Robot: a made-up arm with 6 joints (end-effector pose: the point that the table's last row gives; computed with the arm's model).
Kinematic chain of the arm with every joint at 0, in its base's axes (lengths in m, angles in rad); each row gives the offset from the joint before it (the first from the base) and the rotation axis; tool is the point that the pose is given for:
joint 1: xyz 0 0 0.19 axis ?
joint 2: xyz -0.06 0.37 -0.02 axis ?
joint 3: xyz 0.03 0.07 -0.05 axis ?
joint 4: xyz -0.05 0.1 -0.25 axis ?
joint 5: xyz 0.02 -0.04 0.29 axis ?
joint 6: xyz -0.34 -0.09 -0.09 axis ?
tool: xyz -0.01 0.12 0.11
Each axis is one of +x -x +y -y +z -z.
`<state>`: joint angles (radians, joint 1 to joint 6).
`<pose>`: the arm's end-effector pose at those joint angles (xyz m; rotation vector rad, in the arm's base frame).
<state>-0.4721 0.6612 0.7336 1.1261 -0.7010 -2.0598</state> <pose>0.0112 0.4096 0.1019 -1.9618 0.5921 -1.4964</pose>
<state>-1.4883 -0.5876 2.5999 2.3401 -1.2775 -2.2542</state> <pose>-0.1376 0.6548 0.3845 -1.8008 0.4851 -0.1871</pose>
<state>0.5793 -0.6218 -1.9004 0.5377 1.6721 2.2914</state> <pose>-0.0896 0.3459 0.5352 1.2270 0.6566 1.5359</pose>
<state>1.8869 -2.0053 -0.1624 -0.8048 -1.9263 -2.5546</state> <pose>-0.2371 0.6395 -0.2120 0.3276 1.3784 1.6366</pose>
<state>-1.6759 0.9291 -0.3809 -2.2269 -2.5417 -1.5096</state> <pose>-0.5371 0.0157 0.3404 0.8048 1.9493 0.3961</pose>
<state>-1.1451 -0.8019 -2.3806 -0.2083 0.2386 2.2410</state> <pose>0.3995 0.7505 0.0673 0.7189 1.4416 -0.4997</pose>
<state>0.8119 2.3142 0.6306 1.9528 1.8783 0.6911</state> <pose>0.3376 0.1084 0.1725 -0.0898 -2.9399 0.5037</pose>
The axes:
joint 1: -y
joint 2: -x
joint 3: +z
joint 4: +y
joint 5: -x
joint 6: +z

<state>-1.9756 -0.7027 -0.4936 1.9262 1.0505 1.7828</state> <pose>-0.2881 0.2806 -0.1258 -2.5467 -0.3606 0.0659</pose>
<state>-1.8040 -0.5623 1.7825 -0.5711 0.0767 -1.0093</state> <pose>-0.3279 0.1700 0.2551 1.2875 1.1523 -0.4670</pose>
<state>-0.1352 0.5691 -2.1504 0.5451 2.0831 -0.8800</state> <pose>0.0888 0.4990 0.1526 -2.0615 1.3690 -1.7577</pose>
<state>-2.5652 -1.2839 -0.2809 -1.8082 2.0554 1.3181</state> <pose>0.2218 1.2156 0.3406 0.9584 -2.8412 -0.2281</pose>
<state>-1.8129 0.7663 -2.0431 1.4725 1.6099 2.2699</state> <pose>0.3165 0.2567 0.2374 1.8211 2.2337 -0.2913</pose>
